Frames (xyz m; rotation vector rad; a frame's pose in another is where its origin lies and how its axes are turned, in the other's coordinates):
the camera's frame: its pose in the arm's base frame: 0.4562 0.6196 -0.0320 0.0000 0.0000 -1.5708
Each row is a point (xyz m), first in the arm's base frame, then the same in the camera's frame.
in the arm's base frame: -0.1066 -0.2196 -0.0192
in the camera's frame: 0.8392 -0.5628 0.0128
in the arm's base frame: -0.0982 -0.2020 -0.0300
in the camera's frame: 0.8216 -0.5544 0.0020
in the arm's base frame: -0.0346 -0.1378 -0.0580
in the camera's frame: 0.7574 -0.4908 -0.0260
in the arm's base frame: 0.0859 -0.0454 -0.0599
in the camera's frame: 0.6650 -0.3703 -0.0279
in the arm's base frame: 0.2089 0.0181 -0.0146
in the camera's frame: 0.6015 -0.2473 0.0174
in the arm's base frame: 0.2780 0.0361 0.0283
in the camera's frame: 0.5835 -0.1782 0.0603
